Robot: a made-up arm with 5 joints.
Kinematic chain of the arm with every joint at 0, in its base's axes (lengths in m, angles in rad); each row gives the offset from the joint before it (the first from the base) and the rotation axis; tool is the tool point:
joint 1: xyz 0 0 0.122 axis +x
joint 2: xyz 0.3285 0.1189 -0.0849 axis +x
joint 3: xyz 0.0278 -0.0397 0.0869 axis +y
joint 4: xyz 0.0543 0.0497 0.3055 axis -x
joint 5: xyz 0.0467 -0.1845 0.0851 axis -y
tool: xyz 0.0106 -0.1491 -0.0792
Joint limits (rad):
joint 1: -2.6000..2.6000
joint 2: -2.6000..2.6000
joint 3: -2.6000..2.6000
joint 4: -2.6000..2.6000
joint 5: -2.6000..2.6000
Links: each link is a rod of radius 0.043 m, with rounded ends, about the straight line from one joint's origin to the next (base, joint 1, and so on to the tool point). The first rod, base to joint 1, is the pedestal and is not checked.
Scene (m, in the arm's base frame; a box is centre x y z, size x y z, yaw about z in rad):
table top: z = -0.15
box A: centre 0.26 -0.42 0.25 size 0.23 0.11 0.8 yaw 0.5
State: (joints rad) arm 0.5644 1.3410 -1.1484 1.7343 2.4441
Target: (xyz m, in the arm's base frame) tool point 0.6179 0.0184 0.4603
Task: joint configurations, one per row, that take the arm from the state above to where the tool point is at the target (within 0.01 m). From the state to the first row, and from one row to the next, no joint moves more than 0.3 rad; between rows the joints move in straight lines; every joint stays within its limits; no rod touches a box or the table.
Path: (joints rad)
1: 0.3918 1.1361 -1.1159 1.4725 2.4636
2: 0.2192 0.9313 -1.0834 1.2107 2.4831
3: 0.0466 0.7264 -1.0509 0.9489 2.5026
4: -0.1261 0.5216 -1.0184 0.6871 2.5220
5: -0.2987 0.3167 -0.9859 0.4253 2.5415
6: -0.4713 0.1119 -0.9534 0.1635 2.5610
7: -0.6439 -0.0930 -0.9208 -0.0983 2.5805
8: -0.8165 -0.2978 -0.8883 -0.3601 2.6000
9: -0.7943 -0.2312 -0.5925 -0.3411 2.3882
10: -0.7721 -0.1646 -0.2967 -0.3221 2.1763
11: -0.7499 -0.0981 -0.0009 -0.3031 1.9645
12: -0.7277 -0.0315 0.2949 -0.2841 1.7527

